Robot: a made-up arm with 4 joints.
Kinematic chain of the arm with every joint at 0, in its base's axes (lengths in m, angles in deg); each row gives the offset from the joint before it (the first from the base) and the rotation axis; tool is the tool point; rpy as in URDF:
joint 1: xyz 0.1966 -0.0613 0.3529 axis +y
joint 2: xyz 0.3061 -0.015 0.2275 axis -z
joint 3: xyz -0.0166 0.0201 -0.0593 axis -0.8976 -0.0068 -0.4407
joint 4: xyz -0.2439 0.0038 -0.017 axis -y
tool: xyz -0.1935 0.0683 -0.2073 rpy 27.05 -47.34 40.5
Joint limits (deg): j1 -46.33..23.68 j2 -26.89..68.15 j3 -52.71..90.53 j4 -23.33..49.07
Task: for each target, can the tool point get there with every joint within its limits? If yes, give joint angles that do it. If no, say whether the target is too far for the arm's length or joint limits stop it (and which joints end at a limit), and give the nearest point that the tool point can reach.
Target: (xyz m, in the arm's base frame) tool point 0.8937 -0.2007 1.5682
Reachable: no: too far | nearest point 0.4750 0.2656 0.6207 | short by 1.136 m
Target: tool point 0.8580 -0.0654 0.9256
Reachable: no: joint limits stop it (at a limit: joint 1, joint 2, joint 4) | nearest point 0.5017 0.2343 0.5775 | short by 0.581 m
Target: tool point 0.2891 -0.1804 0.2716
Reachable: yes | joints -37.47 -5.65 60.53 37.61
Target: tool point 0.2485 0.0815 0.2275
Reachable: yes | joints -8.43 14.18 2.47 34.03
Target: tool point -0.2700 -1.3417 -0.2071
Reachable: no: too far | nearest point 0.0498 -0.3336 0.2784 | short by 1.164 m
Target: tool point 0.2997 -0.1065 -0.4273
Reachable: no: joint limits stop it (at a limit: joint 1, joint 3, joint 4) | nearest point 0.1833 -0.0935 0.1577 | short by 0.597 m
